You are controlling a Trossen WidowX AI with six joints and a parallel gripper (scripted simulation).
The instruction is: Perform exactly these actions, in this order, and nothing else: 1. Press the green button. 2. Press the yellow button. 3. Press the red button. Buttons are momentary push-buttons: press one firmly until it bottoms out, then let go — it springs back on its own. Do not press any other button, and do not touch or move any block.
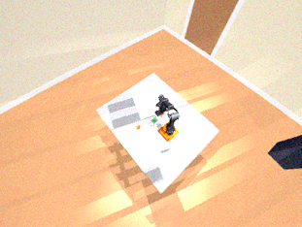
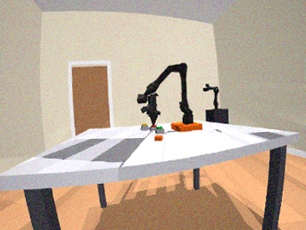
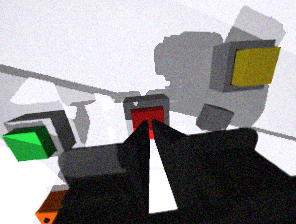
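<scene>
Now: gripper tip 10 mm above the red button. Also, from my gripper tip: yellow button 100 mm to the right, 60 mm ahead; then small grey block 90 mm to the right, 30 mm below, 10 mm behind; then green button 120 mm to the left, 20 mm behind.
</scene>
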